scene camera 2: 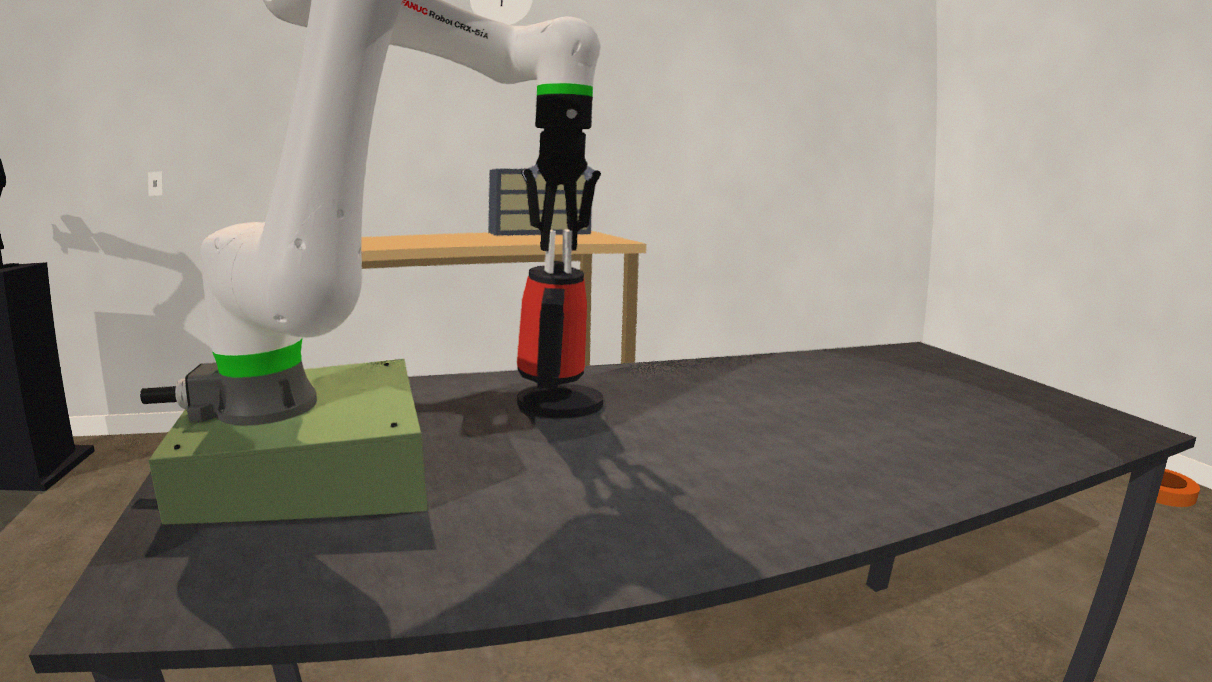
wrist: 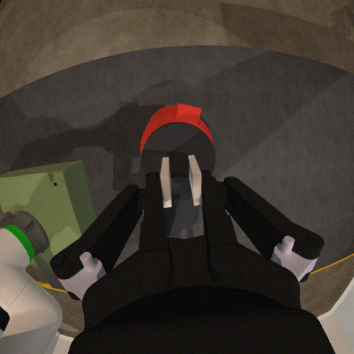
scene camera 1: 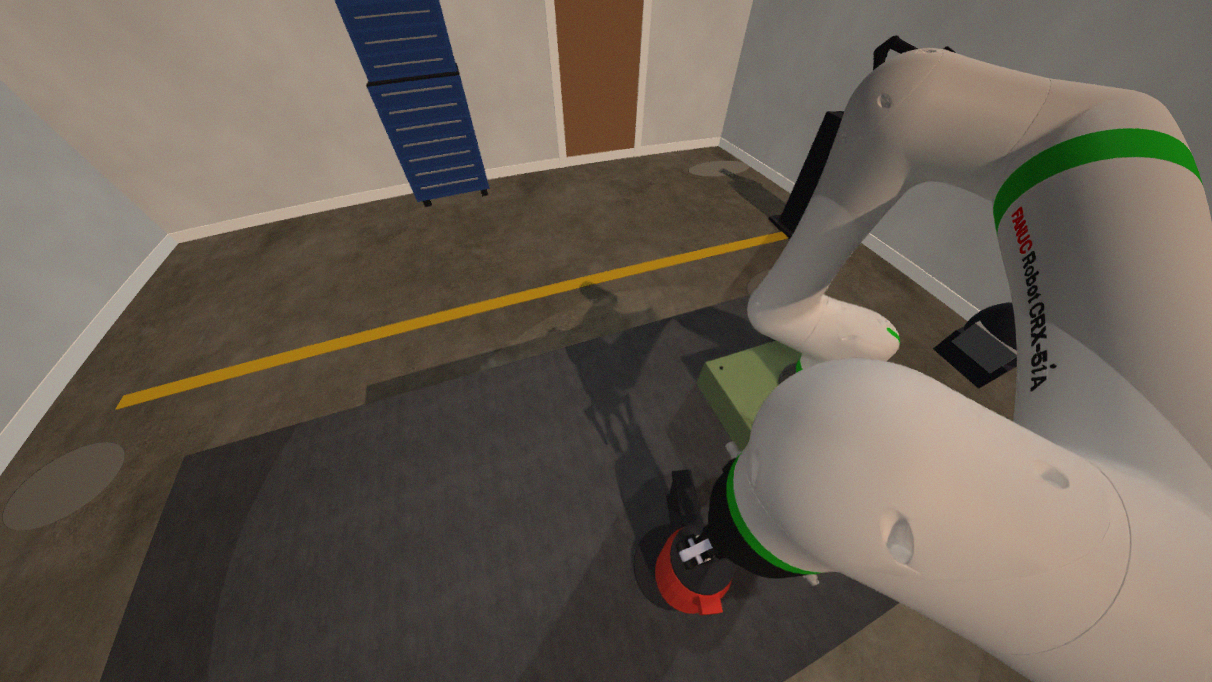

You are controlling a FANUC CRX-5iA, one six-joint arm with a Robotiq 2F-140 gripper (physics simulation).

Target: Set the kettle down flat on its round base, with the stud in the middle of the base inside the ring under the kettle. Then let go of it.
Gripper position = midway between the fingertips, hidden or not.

In view: my gripper (scene camera 2: pixel 557 271) and a round black base (scene camera 2: pixel 569 400).
The round black base is seen too in scene camera 1 (scene camera 1: pixel 646 554). My gripper also shows in the wrist view (wrist: pixel 178 167) and in scene camera 1 (scene camera 1: pixel 699 550).
